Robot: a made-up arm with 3 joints.
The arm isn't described. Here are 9 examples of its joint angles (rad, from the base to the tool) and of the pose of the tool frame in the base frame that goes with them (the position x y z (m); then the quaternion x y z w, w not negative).
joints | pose
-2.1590 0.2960 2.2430 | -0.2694 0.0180 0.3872 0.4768 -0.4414 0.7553 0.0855
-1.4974 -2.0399 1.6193 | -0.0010 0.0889 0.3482 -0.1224 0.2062 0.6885 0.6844
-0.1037 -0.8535 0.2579 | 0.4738 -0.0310 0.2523 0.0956 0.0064 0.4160 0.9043
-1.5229 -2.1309 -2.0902 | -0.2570 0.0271 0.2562 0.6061 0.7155 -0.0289 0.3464
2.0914 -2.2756 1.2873 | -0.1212 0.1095 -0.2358 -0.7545 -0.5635 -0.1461 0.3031
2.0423 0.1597 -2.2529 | 0.0268 0.0754 -0.4486 -0.4994 0.4030 0.7495 0.1624
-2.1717 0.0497 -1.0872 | -0.4776 -0.0596 0.2253 -0.2222 -0.7509 -0.4674 0.4102
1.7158 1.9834 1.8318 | -0.0195 -0.1015 -0.2338 -0.1018 -0.1820 -0.6617 0.7202
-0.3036 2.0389 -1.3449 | 0.1644 -0.0932 0.4165 -0.2218 0.4625 -0.7081 0.4853
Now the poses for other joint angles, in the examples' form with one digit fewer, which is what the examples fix.
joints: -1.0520 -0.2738 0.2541
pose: 0.092 -0.123 0.519 0.041 -0.478 0.180 0.859
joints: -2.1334 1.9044 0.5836
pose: -0.177 -0.059 0.128 0.764 -0.599 -0.231 0.063
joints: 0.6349 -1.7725 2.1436
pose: 0.223 0.077 -0.075 0.643 0.741 0.179 0.075
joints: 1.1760 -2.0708 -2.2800
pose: 0.298 0.026 -0.021 -0.186 -0.532 0.556 0.611
